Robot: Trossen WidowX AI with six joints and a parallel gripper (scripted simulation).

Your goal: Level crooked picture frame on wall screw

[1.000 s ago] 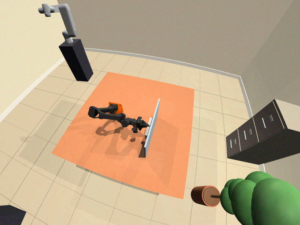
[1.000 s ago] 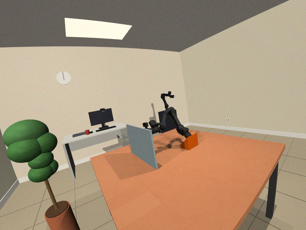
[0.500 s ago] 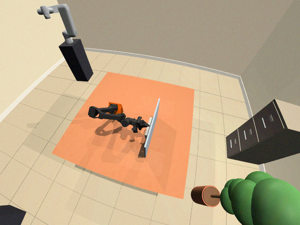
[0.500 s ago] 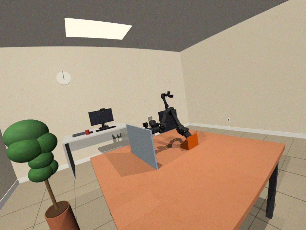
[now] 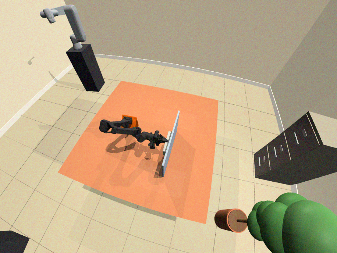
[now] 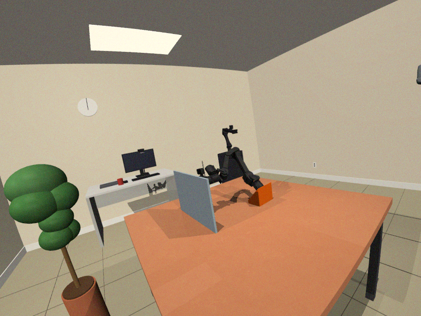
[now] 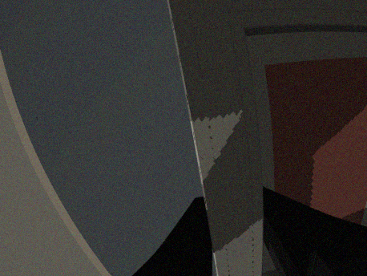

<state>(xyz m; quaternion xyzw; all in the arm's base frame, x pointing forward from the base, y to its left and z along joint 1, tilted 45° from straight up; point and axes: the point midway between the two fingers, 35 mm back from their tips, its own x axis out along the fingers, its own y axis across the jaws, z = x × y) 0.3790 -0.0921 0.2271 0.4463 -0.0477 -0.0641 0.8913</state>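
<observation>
The picture frame is 1 cm to the left of my gripper tip and 5 cm below it. The rest, counted from my gripper tip: wall panel (2 cm ahead, 1 cm to the left, 7 cm below).
</observation>
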